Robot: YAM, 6 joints.
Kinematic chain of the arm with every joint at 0, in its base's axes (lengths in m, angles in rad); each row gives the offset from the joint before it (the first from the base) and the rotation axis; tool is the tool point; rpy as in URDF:
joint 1: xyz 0 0 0.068 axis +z
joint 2: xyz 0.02 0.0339 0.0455 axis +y
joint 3: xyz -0.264 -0.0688 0 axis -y
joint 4: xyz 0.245 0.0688 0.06 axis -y
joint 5: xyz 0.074 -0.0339 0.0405 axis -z
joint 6: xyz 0.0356 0 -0.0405 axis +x
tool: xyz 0 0 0 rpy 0 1.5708 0
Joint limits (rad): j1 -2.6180..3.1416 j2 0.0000..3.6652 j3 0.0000..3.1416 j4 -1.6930..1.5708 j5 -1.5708..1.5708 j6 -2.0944..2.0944
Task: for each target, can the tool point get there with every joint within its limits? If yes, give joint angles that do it. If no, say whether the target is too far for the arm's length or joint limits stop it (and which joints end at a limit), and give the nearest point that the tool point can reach.
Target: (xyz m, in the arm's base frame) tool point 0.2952 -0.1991 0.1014
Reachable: yes | joints -0.5226 1.9846 0.7629 0.7603 0.7857 -1.2433
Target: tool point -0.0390 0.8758 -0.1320
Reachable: no: too far | nearest point -0.0277 0.6210 -0.0589 | short by 0.265 m
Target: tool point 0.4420 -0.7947 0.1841
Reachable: no: too far | nearest point 0.3130 -0.5627 0.1630 | short by 0.266 m
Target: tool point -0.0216 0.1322 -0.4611
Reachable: no: joint limits stop it (at a limit: joint 2) | nearest point -0.0255 0.1558 -0.3688 | short by 0.095 m
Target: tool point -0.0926 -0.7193 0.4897
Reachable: no: too far | nearest point -0.0731 -0.5675 0.4081 | short by 0.173 m
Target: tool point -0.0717 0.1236 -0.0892
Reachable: yes | joints 2.2505 2.7530 0.3122 1.1221 0.6624 -0.7734
